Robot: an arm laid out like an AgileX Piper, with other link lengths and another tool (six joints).
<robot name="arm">
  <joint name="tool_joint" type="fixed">
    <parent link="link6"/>
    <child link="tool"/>
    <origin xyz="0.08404 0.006 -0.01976" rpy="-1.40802 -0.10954 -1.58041"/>
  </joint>
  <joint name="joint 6" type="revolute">
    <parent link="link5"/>
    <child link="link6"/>
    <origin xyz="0.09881 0 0.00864"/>
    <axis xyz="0.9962 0 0.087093"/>
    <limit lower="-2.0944" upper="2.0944"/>
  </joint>
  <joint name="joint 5" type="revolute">
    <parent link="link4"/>
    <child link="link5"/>
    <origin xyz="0 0 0"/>
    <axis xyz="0 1 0"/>
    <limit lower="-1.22" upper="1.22"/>
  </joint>
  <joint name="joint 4" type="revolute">
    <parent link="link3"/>
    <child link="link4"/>
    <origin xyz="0.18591 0 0.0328"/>
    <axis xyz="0.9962 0 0.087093"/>
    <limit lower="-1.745" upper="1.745"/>
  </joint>
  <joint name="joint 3" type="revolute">
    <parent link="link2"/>
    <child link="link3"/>
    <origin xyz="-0.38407 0 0.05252"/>
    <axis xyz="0 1 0"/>
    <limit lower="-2.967" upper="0"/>
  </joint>
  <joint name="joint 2" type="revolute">
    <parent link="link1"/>
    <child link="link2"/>
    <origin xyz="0 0 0"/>
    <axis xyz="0 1 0"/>
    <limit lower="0" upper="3.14"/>
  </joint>
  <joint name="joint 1" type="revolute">
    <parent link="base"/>
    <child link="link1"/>
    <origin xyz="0 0 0.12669"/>
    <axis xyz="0 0 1"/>
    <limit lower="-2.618" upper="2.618"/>
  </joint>
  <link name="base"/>
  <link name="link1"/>
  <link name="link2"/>
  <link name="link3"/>
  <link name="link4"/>
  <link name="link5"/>
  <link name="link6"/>
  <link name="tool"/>
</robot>
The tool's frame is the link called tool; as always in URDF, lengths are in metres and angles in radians.
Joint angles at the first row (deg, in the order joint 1, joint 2, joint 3, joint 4, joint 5, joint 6):
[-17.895 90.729 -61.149 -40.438 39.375 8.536]
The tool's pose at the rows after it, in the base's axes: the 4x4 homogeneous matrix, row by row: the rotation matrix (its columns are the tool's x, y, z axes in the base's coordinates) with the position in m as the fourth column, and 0 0 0 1 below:
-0.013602 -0.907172 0.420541 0.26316; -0.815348 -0.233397 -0.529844 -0.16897; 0.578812 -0.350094 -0.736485 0.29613; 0 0 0 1
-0.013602 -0.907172 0.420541 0.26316; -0.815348 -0.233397 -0.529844 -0.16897; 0.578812 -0.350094 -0.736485 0.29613; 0 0 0 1
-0.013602 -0.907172 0.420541 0.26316; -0.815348 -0.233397 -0.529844 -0.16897; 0.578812 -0.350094 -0.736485 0.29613; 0 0 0 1
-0.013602 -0.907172 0.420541 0.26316; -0.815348 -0.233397 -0.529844 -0.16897; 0.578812 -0.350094 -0.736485 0.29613; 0 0 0 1
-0.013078 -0.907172 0.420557 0.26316; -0.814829 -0.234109 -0.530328 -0.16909; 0.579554 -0.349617 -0.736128 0.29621; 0 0 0 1
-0.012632 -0.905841 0.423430 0.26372; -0.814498 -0.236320 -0.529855 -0.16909; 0.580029 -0.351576 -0.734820 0.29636; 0 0 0 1
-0.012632 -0.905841 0.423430 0.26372; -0.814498 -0.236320 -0.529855 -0.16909; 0.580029 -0.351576 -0.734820 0.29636; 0 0 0 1
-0.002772 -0.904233 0.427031 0.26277; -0.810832 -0.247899 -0.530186 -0.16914; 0.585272 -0.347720 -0.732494 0.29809; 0 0 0 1
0.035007 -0.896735 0.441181 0.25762; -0.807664 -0.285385 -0.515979 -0.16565; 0.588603 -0.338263 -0.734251 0.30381; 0 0 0 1
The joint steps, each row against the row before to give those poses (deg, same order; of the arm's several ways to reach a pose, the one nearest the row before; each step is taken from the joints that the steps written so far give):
[0.000 0.000 0.000 0.000 0.000 -0.001]
[0.000 0.000 0.000 0.000 0.000 0.000]
[0.000 0.000 0.000 0.000 0.000 0.000]
[0.000 0.000 0.000 0.000 0.000 0.000]
[0.000 0.000 -0.001 -0.059 0.001 -0.001]
[0.001 -0.001 0.001 -0.048 -0.181 0.002]
[0.000 0.000 0.000 0.000 0.000 0.000]
[-0.001 -0.294 -0.001 0.002 0.000 -0.781]
[0.000 -1.419 0.000 1.987 0.188 -4.221]

